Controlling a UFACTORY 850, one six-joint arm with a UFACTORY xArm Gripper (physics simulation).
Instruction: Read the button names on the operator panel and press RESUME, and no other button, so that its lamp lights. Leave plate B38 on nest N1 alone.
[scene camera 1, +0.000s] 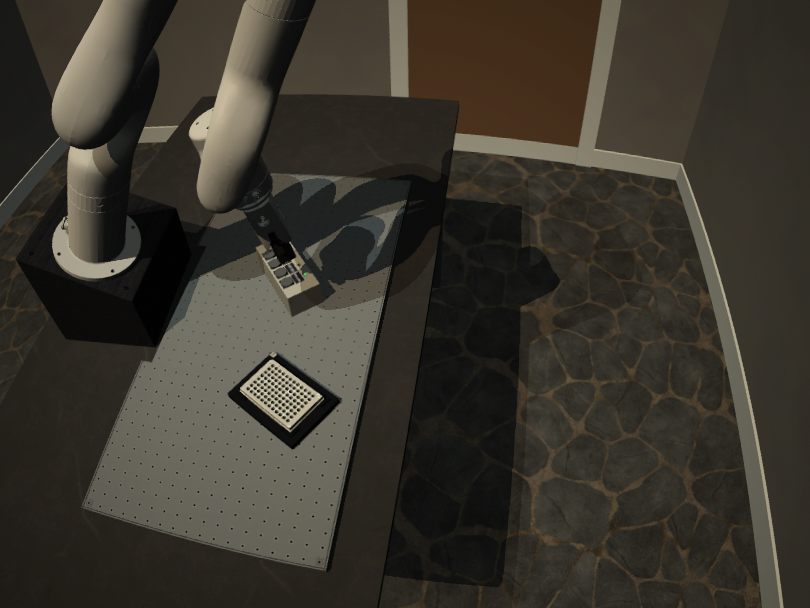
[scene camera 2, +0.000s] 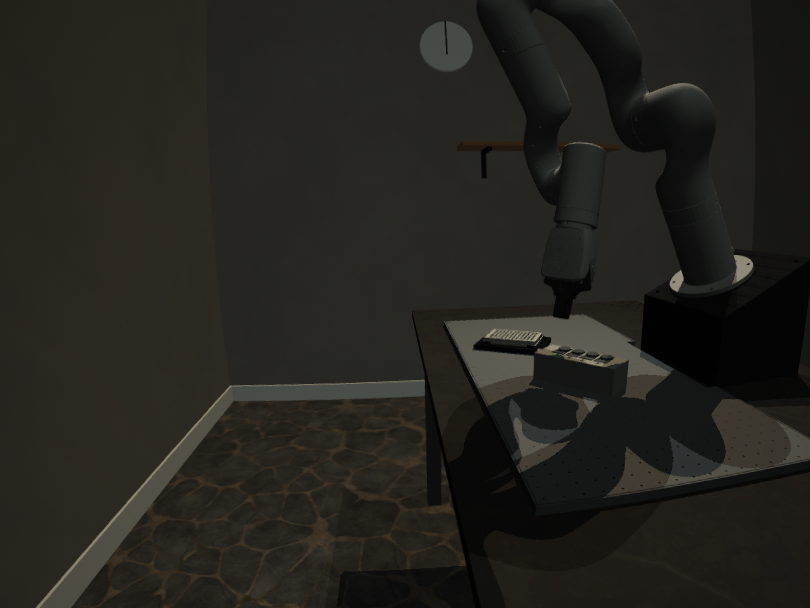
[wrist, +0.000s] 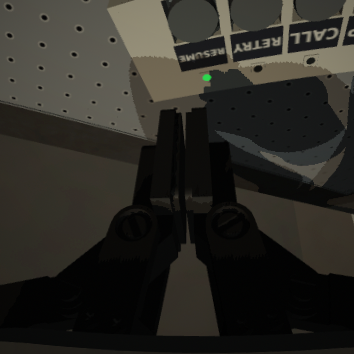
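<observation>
The operator panel (scene camera 1: 304, 301) (scene camera 2: 575, 376) (wrist: 140, 30) is a beige box with a row of round grey buttons. The wrist view shows labels RESUME, RETRY and CALL, upside down, and part of another label. The RESUME button (wrist: 193, 21) is at the row's end. The lamp (scene camera 1: 305, 274) (scene camera 2: 554, 354) (wrist: 207, 77) beside the RESUME label glows green; the lamps by RETRY and CALL are dark. My gripper (scene camera 1: 285, 257) (scene camera 2: 562, 316) (wrist: 186, 137) is shut and empty, its fingertips above the panel and apart from it. Plate B38 (scene camera 1: 281, 393) (scene camera 2: 513, 337) sits on the black nest N1 (scene camera 1: 294, 440).
The panel and nest stand on a perforated light board (scene camera 1: 196, 458) (scene camera 2: 575, 477) on the dark table (scene camera 1: 366, 523). The arm's base stands on a black block (scene camera 1: 98, 314) (scene camera 2: 686, 340) beside the board. The arm's shadow falls across the board behind the panel.
</observation>
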